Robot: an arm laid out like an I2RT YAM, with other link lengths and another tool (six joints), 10 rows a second.
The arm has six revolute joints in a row. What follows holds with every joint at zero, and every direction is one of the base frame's. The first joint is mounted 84.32 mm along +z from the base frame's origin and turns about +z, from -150 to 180 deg. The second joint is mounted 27.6 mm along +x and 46.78 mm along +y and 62.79 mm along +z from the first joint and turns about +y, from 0 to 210 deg. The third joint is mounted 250.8 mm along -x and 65.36 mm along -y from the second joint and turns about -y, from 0 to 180 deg. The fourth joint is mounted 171.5 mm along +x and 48.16 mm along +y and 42 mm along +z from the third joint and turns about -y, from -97 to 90 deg. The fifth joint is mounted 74.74 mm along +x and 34.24 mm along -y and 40.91 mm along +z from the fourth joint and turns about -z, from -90 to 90 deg. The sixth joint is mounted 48.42 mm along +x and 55.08 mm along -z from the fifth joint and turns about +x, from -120 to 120 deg. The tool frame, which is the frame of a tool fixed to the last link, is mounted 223 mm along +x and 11 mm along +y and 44 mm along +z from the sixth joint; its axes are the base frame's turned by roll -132.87, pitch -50.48 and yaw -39.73 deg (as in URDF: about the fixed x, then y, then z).
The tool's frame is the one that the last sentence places.
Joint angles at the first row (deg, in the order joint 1, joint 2, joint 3, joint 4, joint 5, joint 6):
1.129, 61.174, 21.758, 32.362, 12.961, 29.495
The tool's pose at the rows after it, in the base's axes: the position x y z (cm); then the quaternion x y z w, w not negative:
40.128, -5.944, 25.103, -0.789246, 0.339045, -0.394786, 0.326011
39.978, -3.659, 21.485, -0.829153, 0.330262, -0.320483, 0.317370
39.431, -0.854, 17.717, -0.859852, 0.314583, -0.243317, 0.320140
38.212, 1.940, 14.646, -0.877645, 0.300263, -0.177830, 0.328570
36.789, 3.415, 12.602, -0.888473, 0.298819, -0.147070, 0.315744
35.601, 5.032, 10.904, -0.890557, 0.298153, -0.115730, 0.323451
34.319, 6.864, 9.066, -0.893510, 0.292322, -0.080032, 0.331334
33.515, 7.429, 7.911, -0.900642, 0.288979, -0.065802, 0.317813
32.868, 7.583, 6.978, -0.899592, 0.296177, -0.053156, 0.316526
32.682, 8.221, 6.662, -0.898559, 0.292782, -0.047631, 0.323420
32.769, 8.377, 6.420, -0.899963, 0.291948, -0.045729, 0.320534
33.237, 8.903, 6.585, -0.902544, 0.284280, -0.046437, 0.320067
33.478, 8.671, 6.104, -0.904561, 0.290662, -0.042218, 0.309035
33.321, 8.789, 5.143, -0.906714, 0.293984, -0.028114, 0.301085
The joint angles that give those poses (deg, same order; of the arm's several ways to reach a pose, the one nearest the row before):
1.134, 59.058, 23.706, 22.516, 11.041, 27.983
1.358, 59.181, 28.511, 9.439, 6.613, 27.036
1.539, 61.233, 31.436, 0.858, 1.024, 26.282
2.904, 62.576, 32.554, -4.952, -3.058, 26.536
7.538, 62.280, 32.058, -8.452, -0.285, 28.201
10.495, 62.448, 30.896, -9.728, -0.515, 30.893
13.027, 63.240, 29.478, -10.230, -1.876, 32.971
15.618, 63.920, 29.001, -11.153, -0.244, 33.594
16.613, 64.269, 28.186, -11.420, 0.071, 35.110
17.439, 64.567, 27.150, -10.013, -0.437, 35.940
17.953, 65.541, 27.149, -9.382, -0.072, 36.051
18.523, 66.974, 27.850, -8.406, -0.040, 35.644
18.899, 69.062, 28.981, -8.772, 1.031, 35.858
19.017, 71.353, 29.498, -8.888, 0.825, 35.941

